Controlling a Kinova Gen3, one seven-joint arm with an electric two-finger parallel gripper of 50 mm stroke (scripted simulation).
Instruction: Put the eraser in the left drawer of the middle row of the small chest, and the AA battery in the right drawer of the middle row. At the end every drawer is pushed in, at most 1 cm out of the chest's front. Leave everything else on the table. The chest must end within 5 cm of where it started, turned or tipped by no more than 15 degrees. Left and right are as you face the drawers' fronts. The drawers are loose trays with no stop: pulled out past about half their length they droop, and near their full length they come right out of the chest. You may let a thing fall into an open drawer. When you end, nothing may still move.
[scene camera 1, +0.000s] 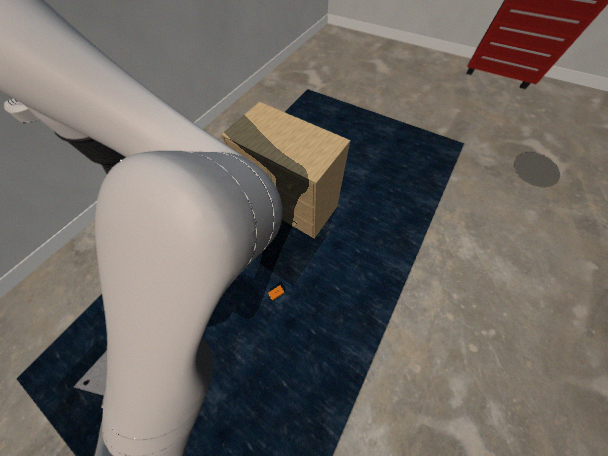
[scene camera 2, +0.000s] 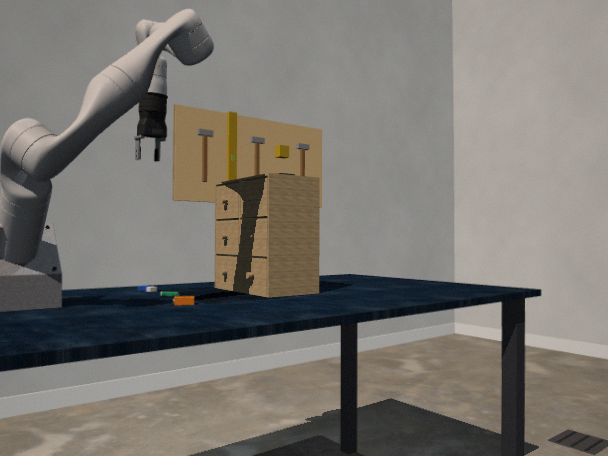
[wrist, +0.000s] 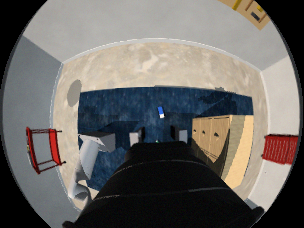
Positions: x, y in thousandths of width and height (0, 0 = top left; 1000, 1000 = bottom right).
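I can see my gripper (scene camera 2: 243, 352), and the wrist view shows the same gripper (wrist: 518, 577). There is also a small wooden chest (scene camera 2: 481, 560), and I find that chest (scene camera 1: 516, 337) in another view too, while the wrist view has the chest (wrist: 791, 599) as well.
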